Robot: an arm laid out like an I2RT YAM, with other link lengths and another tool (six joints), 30 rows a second.
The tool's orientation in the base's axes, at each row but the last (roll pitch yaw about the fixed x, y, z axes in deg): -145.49 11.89 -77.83; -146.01 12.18 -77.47; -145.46 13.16 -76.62; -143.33 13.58 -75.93; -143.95 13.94 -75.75; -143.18 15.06 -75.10; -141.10 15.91 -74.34; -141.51 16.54 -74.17; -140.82 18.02 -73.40; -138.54 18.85 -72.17; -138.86 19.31 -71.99; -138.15 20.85 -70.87; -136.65 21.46 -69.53
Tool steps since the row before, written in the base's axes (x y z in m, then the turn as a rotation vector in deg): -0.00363 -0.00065 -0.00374 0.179 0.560 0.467; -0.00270 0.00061 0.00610 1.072 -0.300 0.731; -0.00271 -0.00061 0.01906 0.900 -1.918 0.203; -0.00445 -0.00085 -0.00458 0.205 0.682 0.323; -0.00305 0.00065 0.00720 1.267 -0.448 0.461; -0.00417 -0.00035 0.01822 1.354 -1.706 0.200; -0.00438 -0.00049 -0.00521 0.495 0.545 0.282; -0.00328 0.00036 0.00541 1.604 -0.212 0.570; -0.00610 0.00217 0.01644 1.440 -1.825 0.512; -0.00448 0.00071 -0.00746 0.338 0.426 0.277; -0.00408 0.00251 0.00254 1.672 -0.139 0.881; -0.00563 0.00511 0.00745 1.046 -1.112 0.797; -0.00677 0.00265 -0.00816 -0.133 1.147 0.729
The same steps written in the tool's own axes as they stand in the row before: 0.00064 0.00513 0.00095 -0.595 -0.441 -0.124; -0.00244 -0.00112 -0.00614 0.359 -1.275 -0.136; -0.00437 -0.00823 -0.01686 1.974 -0.735 -0.307; 0.00083 0.00632 0.00092 -0.670 -0.394 0.081; -0.00307 -0.00166 -0.00703 0.613 -1.273 0.151; -0.00544 -0.00713 -0.01640 1.876 -1.123 -0.049; 0.00074 0.00665 0.00132 -0.453 -0.588 0.264; -0.00273 -0.00061 -0.00569 0.453 -1.616 0.354; -0.00872 -0.00508 -0.01450 1.896 -1.395 -0.353; 0.00047 0.00815 0.00311 -0.375 -0.448 0.176; -0.00428 0.00155 -0.00294 0.321 -1.853 0.230; -0.00889 -0.00035 -0.00585 1.018 -1.292 -0.508; -0.00153 0.01037 0.00310 -1.310 -0.385 -0.005
